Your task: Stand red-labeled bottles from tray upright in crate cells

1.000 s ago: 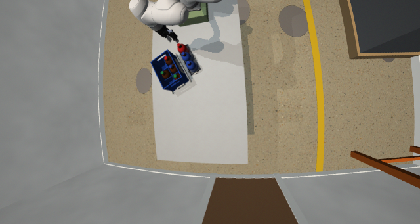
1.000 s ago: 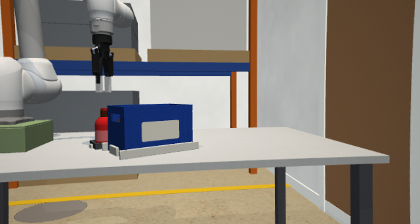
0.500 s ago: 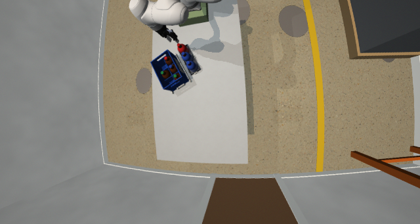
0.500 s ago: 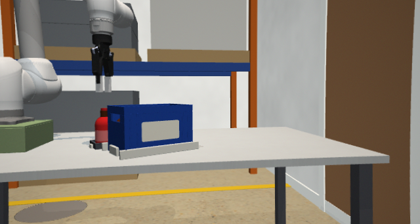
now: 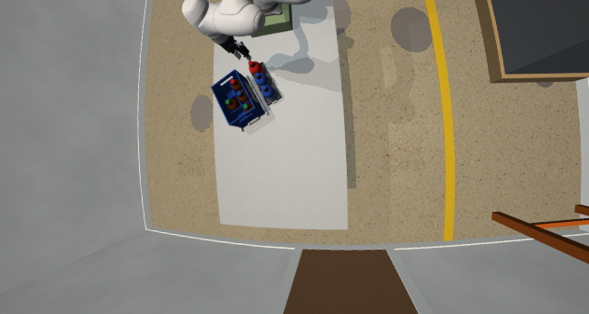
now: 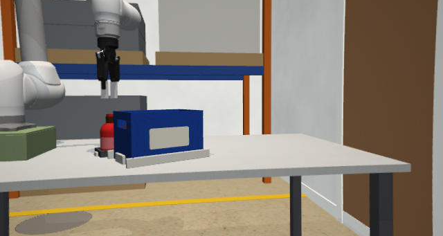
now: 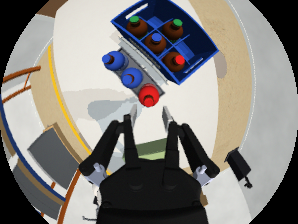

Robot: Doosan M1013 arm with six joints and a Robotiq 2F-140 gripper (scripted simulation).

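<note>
My hand is 17 cm above the red-labeled bottle. Also, from my hand: blue crate (19 cm ahead, 17 cm below, 10 cm to the right).
</note>
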